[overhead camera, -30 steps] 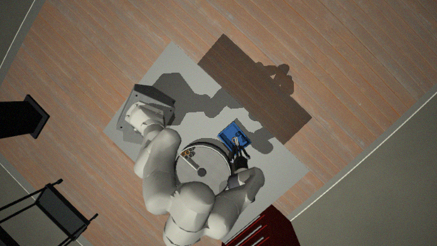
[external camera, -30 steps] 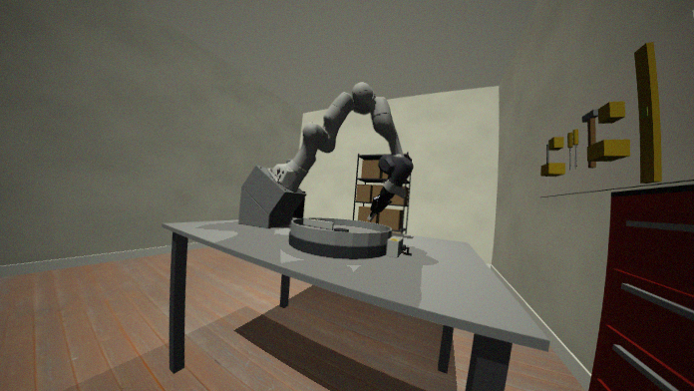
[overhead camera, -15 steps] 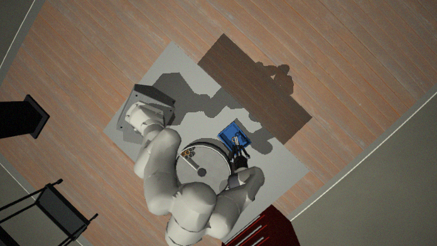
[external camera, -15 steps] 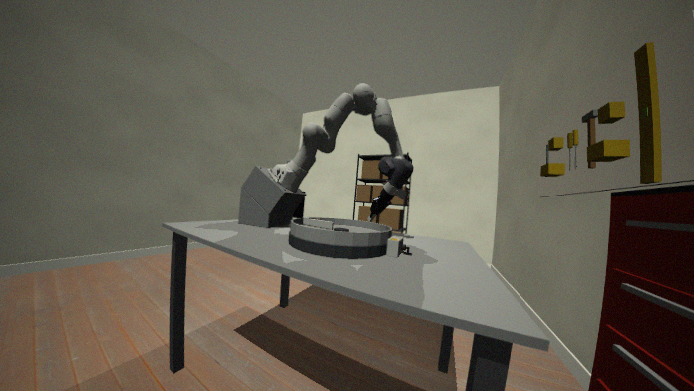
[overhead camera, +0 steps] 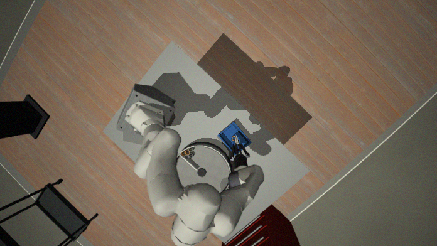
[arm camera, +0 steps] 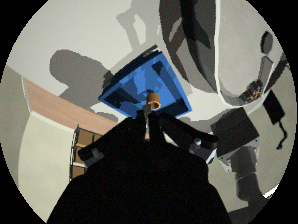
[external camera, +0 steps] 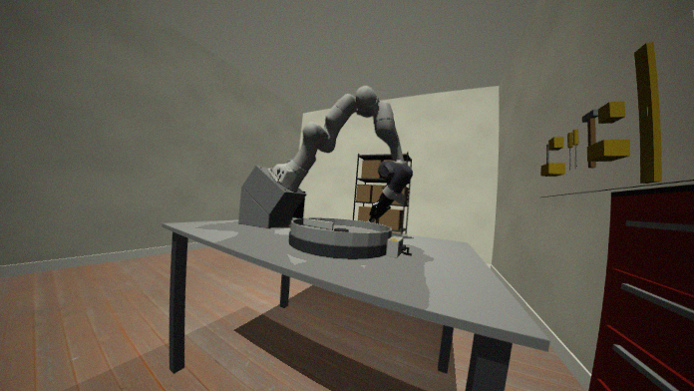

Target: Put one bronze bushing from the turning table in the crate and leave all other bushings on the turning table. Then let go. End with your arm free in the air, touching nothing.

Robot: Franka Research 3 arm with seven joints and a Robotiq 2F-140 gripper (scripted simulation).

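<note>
The blue crate lies 20 mm behind my hand, 10 mm to the right of it and 50 mm below it. Also, from my hand: round grey turning table: 10 mm behind, 350 mm to the right, 20 mm below.
</note>
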